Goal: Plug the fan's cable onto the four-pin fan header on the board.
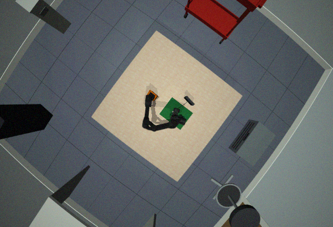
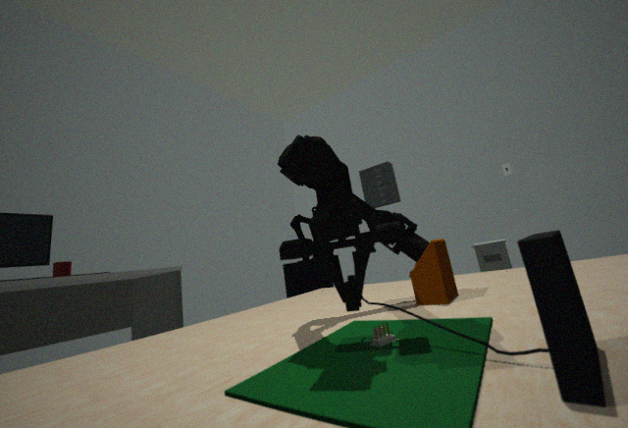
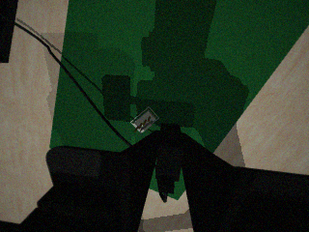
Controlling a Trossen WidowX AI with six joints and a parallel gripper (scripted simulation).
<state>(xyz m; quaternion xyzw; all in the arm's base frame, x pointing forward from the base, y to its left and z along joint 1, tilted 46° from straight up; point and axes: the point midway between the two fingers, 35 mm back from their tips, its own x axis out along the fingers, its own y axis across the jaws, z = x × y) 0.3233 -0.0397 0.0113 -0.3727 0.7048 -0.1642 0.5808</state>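
Now: the black fan plug 10 mm behind my gripper tip and 10 mm above it. Also, from my gripper tip: black fan 230 mm to the left, 30 mm ahead, 10 mm below; then green board 80 mm below, 40 mm to the left, 10 mm ahead; then four-pin fan header 70 mm below, 30 mm to the left, 20 mm behind.
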